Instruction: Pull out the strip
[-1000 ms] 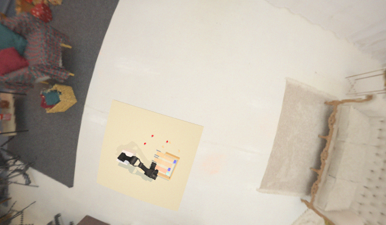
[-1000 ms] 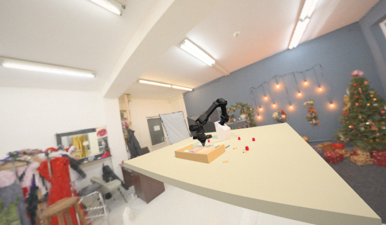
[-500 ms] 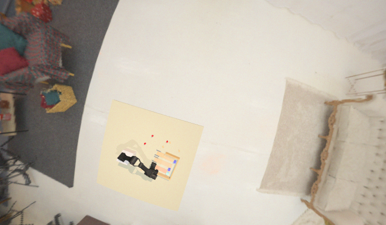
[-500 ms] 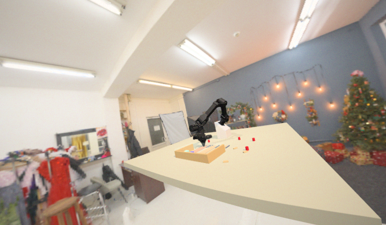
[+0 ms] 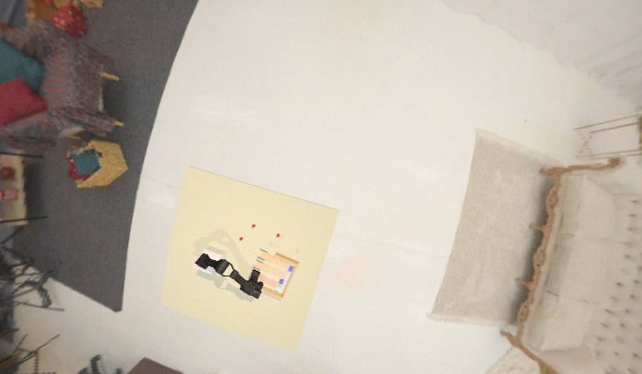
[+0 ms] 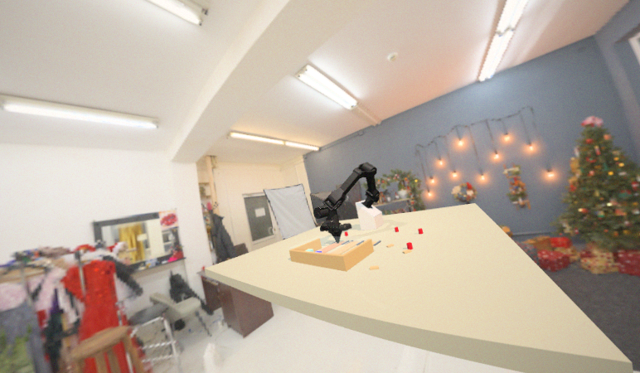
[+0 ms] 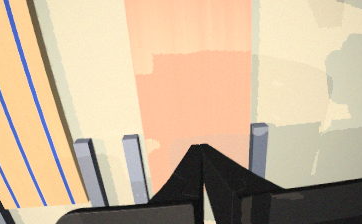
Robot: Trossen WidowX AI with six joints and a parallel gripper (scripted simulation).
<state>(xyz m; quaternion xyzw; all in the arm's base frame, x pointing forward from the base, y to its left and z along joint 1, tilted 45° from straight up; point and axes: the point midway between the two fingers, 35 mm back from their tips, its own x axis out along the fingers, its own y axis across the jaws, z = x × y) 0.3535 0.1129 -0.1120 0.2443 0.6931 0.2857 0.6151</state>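
Now: the salmon-pink strip 10 cm ahead of my gripper tip. The rest, counted from my gripper tip: labelled cube 20 cm ahead, 2 cm above.
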